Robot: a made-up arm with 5 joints. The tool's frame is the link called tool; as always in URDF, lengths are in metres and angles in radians. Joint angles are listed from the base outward. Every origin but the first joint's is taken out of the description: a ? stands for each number. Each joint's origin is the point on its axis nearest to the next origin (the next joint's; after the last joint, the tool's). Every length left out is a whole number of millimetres.
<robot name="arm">
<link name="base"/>
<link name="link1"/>
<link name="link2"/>
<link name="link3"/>
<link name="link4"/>
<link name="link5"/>
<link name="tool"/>
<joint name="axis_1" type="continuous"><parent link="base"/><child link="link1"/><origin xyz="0.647 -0.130 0.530" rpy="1.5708 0.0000 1.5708"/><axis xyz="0 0 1"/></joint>
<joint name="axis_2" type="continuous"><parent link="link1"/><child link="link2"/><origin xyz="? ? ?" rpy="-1.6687 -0.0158 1.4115"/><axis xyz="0 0 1"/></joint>
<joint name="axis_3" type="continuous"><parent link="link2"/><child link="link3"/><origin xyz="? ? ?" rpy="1.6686 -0.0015 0.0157"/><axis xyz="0 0 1"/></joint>
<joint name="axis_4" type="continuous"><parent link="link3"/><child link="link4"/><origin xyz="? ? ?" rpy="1.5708 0.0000 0.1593"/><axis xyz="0 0 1"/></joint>
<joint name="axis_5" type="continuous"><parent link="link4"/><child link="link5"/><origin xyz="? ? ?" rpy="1.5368 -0.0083 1.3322"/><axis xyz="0 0 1"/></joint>
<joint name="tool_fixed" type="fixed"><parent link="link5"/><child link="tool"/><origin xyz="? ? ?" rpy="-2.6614 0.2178 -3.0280"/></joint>
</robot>
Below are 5 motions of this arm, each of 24 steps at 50 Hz.
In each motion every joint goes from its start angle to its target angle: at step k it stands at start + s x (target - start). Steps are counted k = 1, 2, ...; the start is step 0. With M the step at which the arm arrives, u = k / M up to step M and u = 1 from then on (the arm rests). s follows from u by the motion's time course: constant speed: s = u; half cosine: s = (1 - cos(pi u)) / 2; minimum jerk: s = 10 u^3 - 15 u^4 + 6 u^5.
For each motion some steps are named. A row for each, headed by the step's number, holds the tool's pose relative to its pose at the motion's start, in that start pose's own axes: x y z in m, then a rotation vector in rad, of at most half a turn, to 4 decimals.
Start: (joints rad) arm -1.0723 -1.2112 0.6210 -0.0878 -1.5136
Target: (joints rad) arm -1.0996 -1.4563 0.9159 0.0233 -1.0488
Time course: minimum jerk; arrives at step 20
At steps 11, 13, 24:
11: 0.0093 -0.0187 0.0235 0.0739 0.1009 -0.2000
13: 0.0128 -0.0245 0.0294 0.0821 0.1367 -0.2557
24: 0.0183 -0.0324 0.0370 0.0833 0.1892 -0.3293

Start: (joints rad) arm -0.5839 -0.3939 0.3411 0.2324 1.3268
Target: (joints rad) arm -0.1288 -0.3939 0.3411 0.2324 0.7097
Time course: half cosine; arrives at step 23
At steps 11, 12, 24:
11: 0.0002 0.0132 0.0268 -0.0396 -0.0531 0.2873
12: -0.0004 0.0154 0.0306 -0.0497 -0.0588 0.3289
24: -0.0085 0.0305 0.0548 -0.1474 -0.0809 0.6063

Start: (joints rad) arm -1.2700 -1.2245 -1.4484 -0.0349 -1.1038
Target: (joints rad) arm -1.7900 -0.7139 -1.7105 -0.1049 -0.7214
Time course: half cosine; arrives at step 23
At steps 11, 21, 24:
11: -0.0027 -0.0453 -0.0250 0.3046 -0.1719 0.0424
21: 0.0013 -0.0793 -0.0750 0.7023 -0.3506 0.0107
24: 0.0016 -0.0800 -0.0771 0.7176 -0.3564 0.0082

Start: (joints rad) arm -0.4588 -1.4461 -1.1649 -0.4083 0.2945
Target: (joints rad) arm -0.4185 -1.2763 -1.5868 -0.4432 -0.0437
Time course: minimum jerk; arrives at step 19
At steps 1, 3, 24:
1: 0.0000 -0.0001 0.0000 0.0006 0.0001 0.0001
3: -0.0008 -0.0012 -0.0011 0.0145 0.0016 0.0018
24: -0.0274 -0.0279 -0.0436 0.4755 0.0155 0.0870

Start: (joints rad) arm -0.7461 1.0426 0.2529 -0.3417 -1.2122
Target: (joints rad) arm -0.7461 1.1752 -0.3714 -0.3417 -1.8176
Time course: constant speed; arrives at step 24
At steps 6, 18, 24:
6: -0.0093 0.0056 -0.0155 0.0301 -0.0924 0.1050
18: -0.0204 0.0166 -0.0497 0.0313 -0.2783 0.3387
24: -0.0221 0.0217 -0.0677 0.0015 -0.3684 0.4627

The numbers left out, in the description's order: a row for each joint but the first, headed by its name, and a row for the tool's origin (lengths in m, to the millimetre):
axis_2: -0.007 0.034 0.000
axis_3: -0.004 -0.023 0.000
axis_4: -0.039 0.114 0.000
axis_5: -0.005 0.024 0.000
tool: -0.025 -0.011 0.000

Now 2 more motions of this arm.
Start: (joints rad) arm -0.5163 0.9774 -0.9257 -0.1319 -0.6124
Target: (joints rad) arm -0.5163 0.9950 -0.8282 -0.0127 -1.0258
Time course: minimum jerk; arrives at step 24
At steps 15, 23, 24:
15: 0.0070 0.0096 0.0003 0.0668 0.2371 0.2376
23: 0.0090 0.0134 0.0004 0.0986 0.3262 0.3241
24: 0.0090 0.0134 0.0004 0.0987 0.3264 0.3243

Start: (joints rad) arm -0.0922 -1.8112 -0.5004 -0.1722 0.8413
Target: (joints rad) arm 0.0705 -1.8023 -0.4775 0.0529 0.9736
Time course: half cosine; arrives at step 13
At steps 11, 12, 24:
11: -0.0123 -0.0105 0.0197 -0.2151 -0.0519 -0.2328
12: -0.0129 -0.0109 0.0206 -0.2248 -0.0542 -0.2436
24: -0.0131 -0.0111 0.0209 -0.2281 -0.0550 -0.2472

